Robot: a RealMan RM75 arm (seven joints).
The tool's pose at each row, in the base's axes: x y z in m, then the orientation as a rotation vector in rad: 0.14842, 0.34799, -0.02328, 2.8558, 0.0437, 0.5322; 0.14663, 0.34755, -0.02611, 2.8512, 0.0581, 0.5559; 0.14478, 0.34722, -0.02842, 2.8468, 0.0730, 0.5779; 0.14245, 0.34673, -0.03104, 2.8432, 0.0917, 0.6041; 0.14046, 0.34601, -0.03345, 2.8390, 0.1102, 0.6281; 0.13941, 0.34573, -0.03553, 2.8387, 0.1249, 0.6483; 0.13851, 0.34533, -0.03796, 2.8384, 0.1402, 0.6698
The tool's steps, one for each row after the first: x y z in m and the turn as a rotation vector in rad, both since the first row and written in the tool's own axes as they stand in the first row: -0.00270, -0.00021, 0.00202, 0.0013, 0.0175, -0.0077; -0.00526, -0.00041, 0.00352, 0.0029, 0.0340, -0.0159; -0.00839, -0.00052, 0.00517, 0.0068, 0.0534, -0.0259; -0.01115, -0.00036, 0.00680, 0.0099, 0.0714, -0.0360; -0.01288, -0.00057, 0.00838, 0.0158, 0.0861, -0.0434; -0.01460, -0.00074, 0.01034, 0.0222, 0.1016, -0.0509
